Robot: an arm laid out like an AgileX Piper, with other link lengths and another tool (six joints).
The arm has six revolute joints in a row. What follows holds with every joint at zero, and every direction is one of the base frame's.
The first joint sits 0.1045 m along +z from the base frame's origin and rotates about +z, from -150 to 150 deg.
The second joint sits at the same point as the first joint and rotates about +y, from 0 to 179.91 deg.
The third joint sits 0.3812 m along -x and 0.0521 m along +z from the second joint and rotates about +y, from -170 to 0 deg.
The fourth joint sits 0.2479 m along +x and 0.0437 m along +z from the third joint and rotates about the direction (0.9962, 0, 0.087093), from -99.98 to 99.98 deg.
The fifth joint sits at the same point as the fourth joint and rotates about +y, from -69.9 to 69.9 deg.
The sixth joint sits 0.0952 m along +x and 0.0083 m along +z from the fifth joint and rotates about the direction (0.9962, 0, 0.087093), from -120 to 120 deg.
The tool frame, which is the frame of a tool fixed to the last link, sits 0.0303 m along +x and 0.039 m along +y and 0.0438 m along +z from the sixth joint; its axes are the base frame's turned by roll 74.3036, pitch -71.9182 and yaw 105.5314 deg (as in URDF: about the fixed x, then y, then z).
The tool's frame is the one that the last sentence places.
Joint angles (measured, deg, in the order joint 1, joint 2, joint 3, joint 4, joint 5, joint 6), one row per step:
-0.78, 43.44, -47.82, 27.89, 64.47, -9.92
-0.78, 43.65, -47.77, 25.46, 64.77, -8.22
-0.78, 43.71, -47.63, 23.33, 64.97, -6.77
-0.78, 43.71, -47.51, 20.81, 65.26, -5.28
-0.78, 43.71, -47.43, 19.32, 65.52, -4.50
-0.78, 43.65, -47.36, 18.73, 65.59, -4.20
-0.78, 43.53, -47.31, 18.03, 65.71, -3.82
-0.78, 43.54, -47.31, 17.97, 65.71, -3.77
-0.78, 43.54, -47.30, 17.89, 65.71, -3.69
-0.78, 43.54, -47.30, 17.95, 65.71, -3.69
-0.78, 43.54, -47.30, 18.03, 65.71, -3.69
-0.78, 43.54, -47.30, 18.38, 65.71, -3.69
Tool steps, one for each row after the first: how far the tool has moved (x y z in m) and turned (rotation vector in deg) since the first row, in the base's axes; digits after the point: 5 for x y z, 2 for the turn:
0.00238, -0.00402, -0.00451, -1.46, 1.24, -1.50
0.00380, -0.00771, -0.00859, -2.77, 2.18, -2.83
0.00481, -0.01207, -0.01296, -4.45, 3.09, -4.26
0.00517, -0.01462, -0.01568, -5.50, 3.66, -5.02
0.00504, -0.01565, -0.01680, -5.92, 3.83, -5.33
0.00460, -0.01689, -0.01789, -6.41, 3.99, -5.71
0.00469, -0.01702, -0.01797, -6.44, 4.01, -5.75
0.00475, -0.01719, -0.01812, -6.48, 4.05, -5.83
0.00474, -0.01710, -0.01804, -6.42, 4.05, -5.82
0.00473, -0.01699, -0.01794, -6.34, 4.05, -5.80
0.00467, -0.01647, -0.01751, -6.00, 4.06, -5.74

